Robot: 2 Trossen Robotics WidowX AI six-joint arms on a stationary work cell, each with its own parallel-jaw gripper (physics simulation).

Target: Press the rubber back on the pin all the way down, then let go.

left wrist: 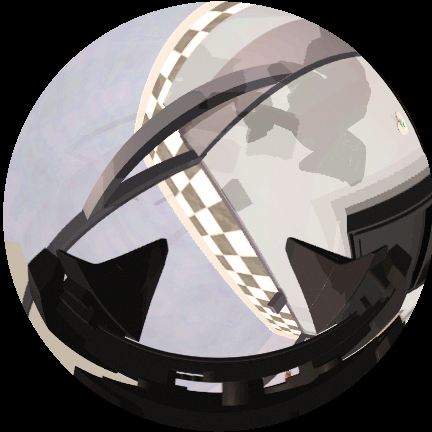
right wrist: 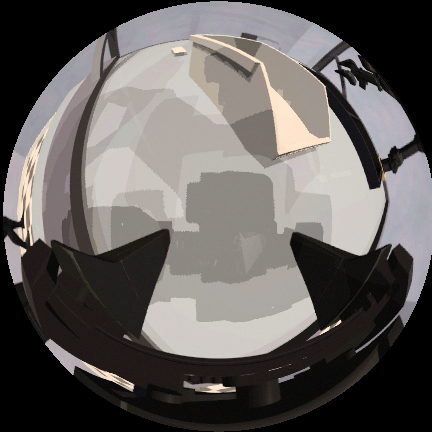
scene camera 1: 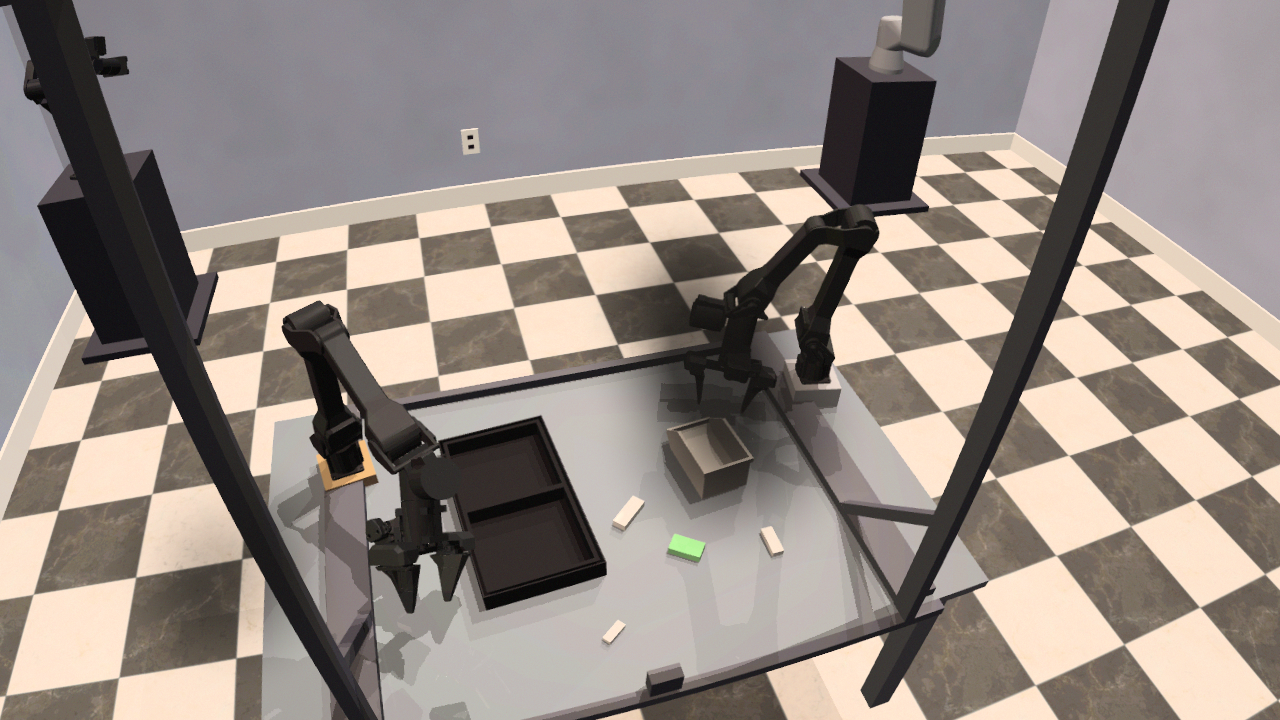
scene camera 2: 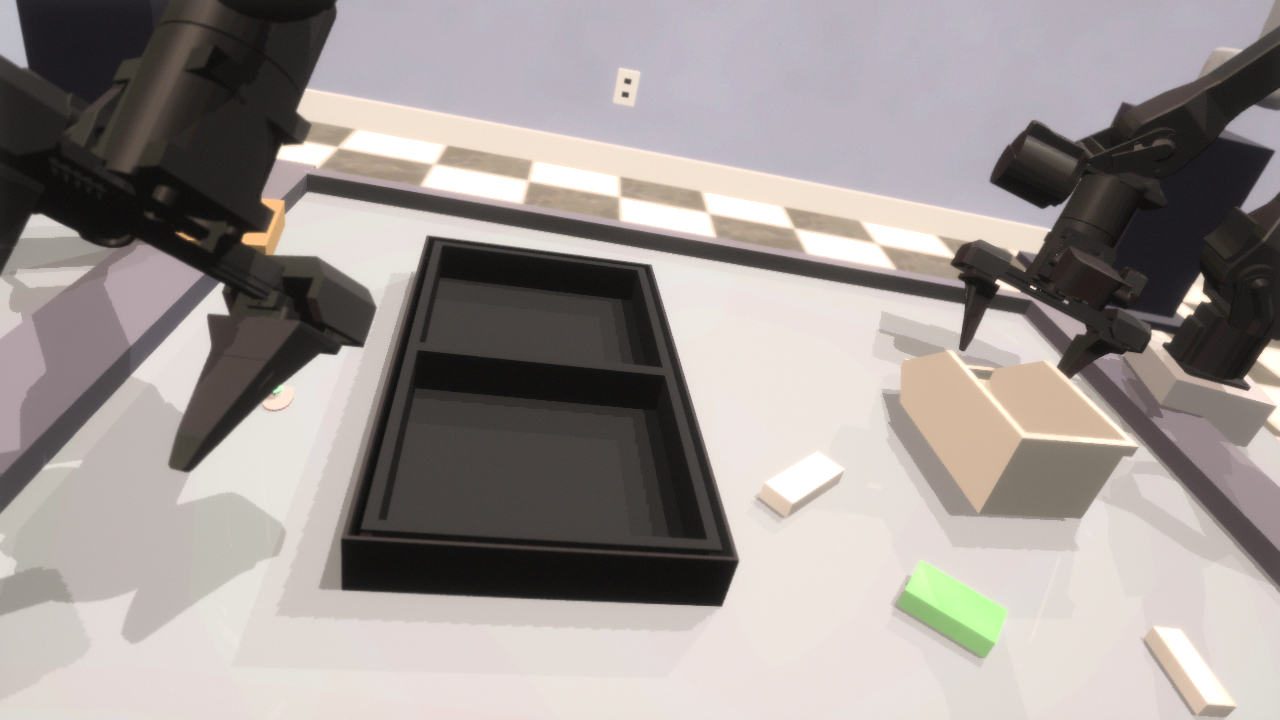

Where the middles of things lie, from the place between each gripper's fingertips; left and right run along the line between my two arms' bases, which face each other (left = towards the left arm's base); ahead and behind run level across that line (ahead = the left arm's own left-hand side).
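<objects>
A tan box [scene camera 2: 1023,440] is 53 cm to the right of my left hand, 29 cm ahead of it and 10 cm below it. The black two-compartment tray [scene camera 2: 535,438] is 26 cm ahead of my left hand, 12 cm below it and 16 cm to the right of it.
The black two-compartment tray is 450 mm to the left of my right hand, 160 mm behind it and 10 mm above it. As for the tan box, it is 130 mm behind my right hand, 30 mm above it and 70 mm to the left of it.
</objects>
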